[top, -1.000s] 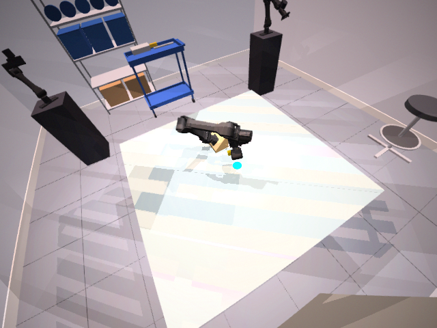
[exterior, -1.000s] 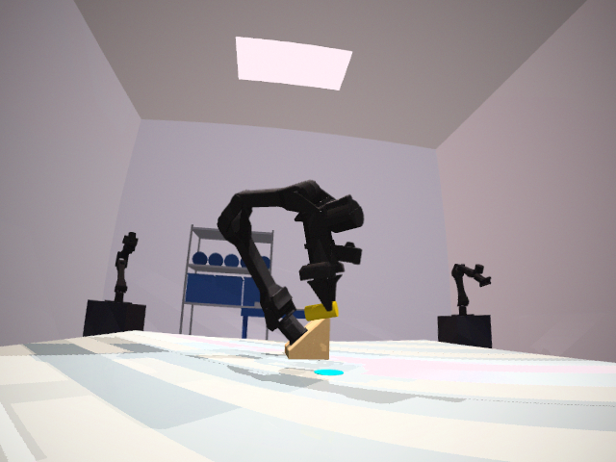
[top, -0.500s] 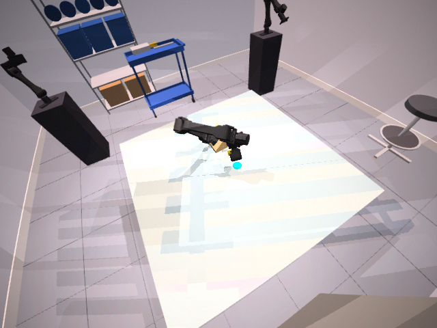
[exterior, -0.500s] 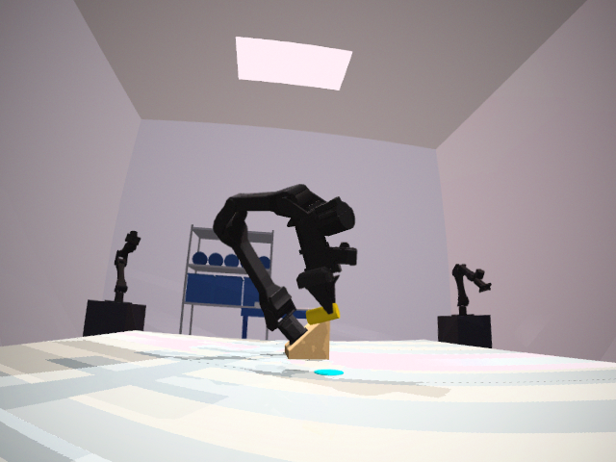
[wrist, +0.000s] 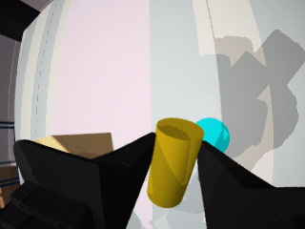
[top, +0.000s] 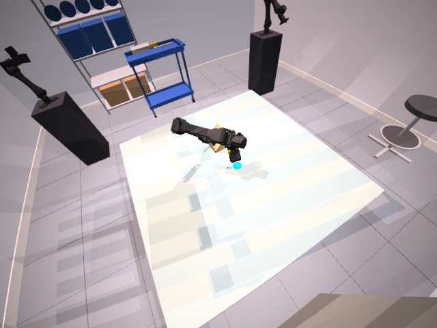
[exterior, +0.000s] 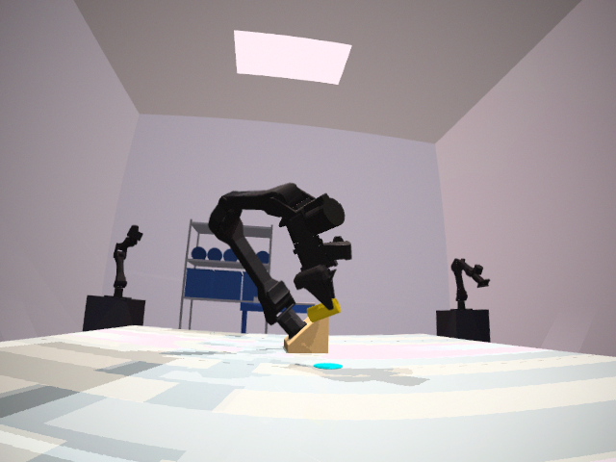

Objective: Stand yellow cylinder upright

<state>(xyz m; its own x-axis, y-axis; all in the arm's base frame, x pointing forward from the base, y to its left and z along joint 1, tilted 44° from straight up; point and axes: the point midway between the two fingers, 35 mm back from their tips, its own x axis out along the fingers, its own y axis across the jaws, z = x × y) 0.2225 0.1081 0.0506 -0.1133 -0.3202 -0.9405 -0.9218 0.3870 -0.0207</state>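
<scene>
My gripper tip is now 2 cm short of the cyan circle, 1 cm to the left of it and 12 cm above it. Round my gripper tip: yellow tall cylinder 1 cm behind, 2 cm to the right, 1 cm below.
</scene>
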